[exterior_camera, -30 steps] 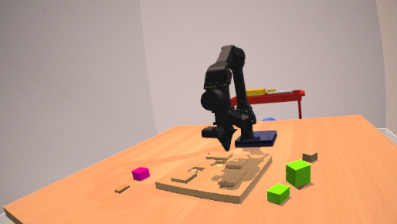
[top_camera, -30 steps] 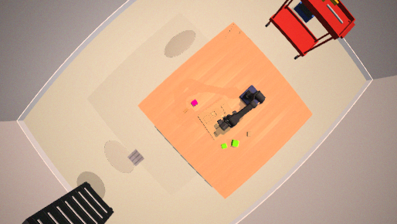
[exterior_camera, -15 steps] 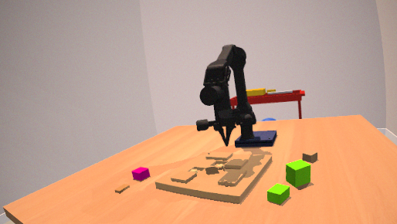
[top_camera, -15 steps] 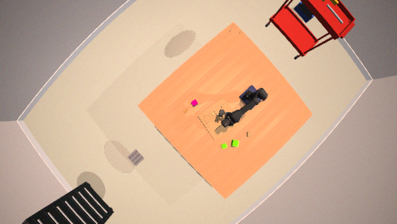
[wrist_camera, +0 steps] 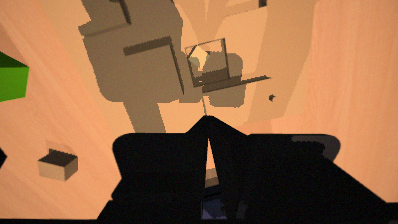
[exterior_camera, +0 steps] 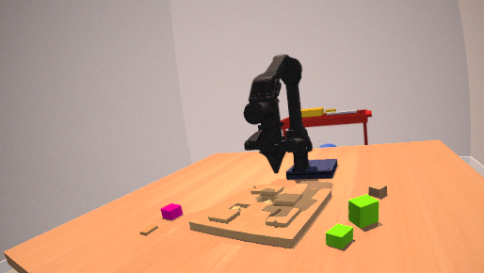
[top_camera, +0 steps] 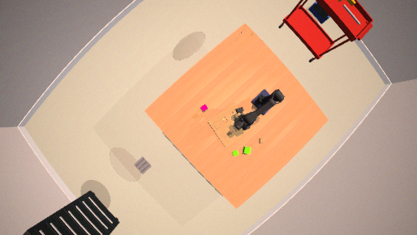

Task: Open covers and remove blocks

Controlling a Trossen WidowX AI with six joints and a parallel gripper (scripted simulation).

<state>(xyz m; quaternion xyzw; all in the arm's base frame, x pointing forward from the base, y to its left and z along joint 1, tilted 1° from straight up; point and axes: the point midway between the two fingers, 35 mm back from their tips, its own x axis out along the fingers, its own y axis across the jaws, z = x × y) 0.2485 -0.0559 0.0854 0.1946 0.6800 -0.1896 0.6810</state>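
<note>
Right now my gripper tip is 80 mm short of the tan puzzle board, 30 mm to the left of it and 70 mm above it. Round my gripper tip: magenta block (110 mm ahead, 310 mm to the right, 70 mm below); small green block (270 mm ahead, 170 mm to the left, 70 mm below); large green block (180 mm ahead, 230 mm to the left, 60 mm below).
</note>
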